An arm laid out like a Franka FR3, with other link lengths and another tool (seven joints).
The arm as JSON. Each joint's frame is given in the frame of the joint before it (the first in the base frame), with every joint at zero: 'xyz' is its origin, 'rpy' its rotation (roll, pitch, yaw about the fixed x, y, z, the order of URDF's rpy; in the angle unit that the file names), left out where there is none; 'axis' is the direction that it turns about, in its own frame. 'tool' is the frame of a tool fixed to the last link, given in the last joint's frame.
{
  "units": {
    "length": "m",
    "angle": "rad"
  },
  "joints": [
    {
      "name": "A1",
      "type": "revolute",
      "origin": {
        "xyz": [
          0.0,
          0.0,
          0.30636
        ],
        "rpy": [
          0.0,
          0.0,
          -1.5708
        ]
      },
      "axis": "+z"
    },
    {
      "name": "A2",
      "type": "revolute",
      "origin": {
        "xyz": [
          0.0,
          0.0,
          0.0
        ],
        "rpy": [
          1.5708,
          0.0,
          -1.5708
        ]
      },
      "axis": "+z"
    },
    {
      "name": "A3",
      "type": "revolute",
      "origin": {
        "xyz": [
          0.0,
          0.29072,
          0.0
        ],
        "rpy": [
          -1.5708,
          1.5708,
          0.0
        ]
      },
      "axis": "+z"
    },
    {
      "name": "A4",
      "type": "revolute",
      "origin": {
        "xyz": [
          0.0,
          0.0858,
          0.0
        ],
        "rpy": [
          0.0,
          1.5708,
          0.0
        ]
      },
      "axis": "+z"
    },
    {
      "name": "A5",
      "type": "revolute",
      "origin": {
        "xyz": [
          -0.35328,
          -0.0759,
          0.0
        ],
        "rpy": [
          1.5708,
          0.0,
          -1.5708
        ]
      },
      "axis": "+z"
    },
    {
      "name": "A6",
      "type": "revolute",
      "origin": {
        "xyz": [
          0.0,
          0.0,
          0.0
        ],
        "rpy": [
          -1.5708,
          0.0,
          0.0
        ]
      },
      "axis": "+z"
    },
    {
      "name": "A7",
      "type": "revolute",
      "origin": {
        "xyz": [
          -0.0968,
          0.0,
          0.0
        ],
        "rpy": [
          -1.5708,
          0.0,
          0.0
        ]
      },
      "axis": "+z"
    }
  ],
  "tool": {
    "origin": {
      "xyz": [
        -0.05,
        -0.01,
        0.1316
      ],
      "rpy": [
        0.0,
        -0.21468,
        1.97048
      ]
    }
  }
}
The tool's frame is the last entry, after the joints.
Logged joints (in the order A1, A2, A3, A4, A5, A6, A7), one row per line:
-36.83, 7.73, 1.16, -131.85, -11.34, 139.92, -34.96
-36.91, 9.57, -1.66, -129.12, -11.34, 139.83, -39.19
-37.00, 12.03, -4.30, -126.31, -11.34, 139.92, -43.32
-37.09, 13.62, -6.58, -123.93, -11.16, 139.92, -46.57
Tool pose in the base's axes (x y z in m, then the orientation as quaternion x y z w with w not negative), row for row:
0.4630, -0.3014, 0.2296, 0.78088, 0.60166, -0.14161, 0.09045
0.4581, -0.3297, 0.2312, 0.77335, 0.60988, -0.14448, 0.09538
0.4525, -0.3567, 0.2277, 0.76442, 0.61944, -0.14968, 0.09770
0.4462, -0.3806, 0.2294, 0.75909, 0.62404, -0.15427, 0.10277
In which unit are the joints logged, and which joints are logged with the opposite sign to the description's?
The joints are logged in degrees. Opposite sign: none.
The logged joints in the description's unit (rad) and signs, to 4 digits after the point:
-0.6428, 0.1349, 0.0202, -2.3012, -0.1979, 2.4421, -0.6102
-0.6442, 0.1670, -0.0290, -2.2536, -0.1979, 2.4405, -0.6840
-0.6458, 0.2100, -0.0750, -2.2045, -0.1979, 2.4421, -0.7561
-0.6473, 0.2377, -0.1148, -2.1630, -0.1948, 2.4421, -0.8128

